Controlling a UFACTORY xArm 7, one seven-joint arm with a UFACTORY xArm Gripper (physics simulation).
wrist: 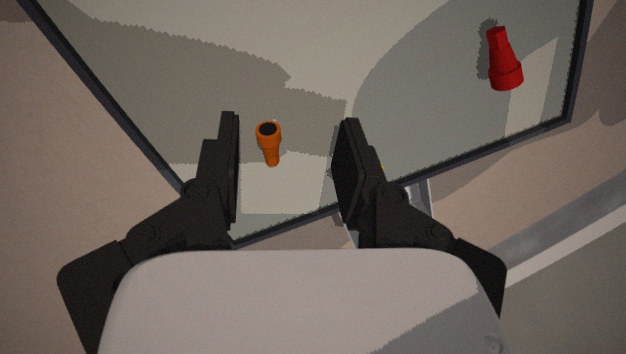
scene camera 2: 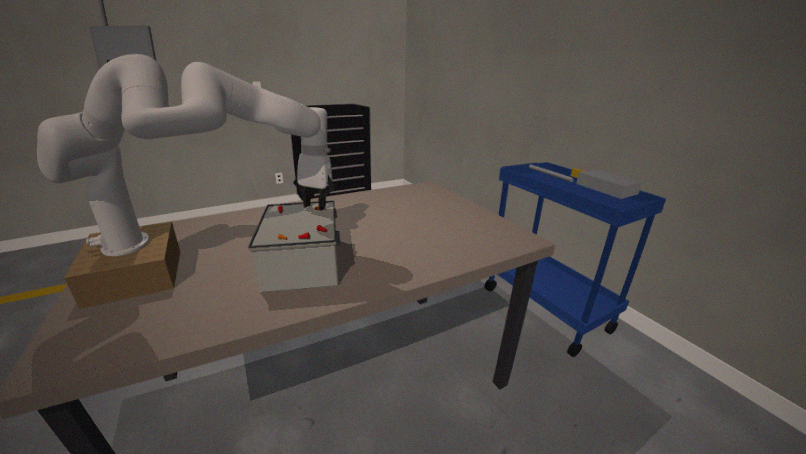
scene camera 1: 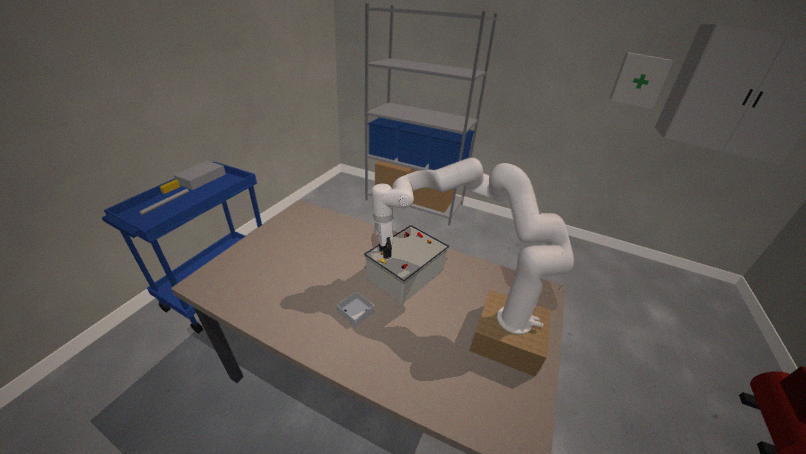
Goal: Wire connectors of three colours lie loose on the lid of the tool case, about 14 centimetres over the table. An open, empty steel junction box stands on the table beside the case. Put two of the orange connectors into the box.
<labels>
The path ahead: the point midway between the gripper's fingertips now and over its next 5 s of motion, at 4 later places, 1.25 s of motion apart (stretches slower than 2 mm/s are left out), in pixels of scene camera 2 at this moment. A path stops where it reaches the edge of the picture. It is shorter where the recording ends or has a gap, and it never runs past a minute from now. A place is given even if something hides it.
The gripper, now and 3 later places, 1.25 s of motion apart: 314, 207; 314, 180; 302, 175; 301, 208
</labels>
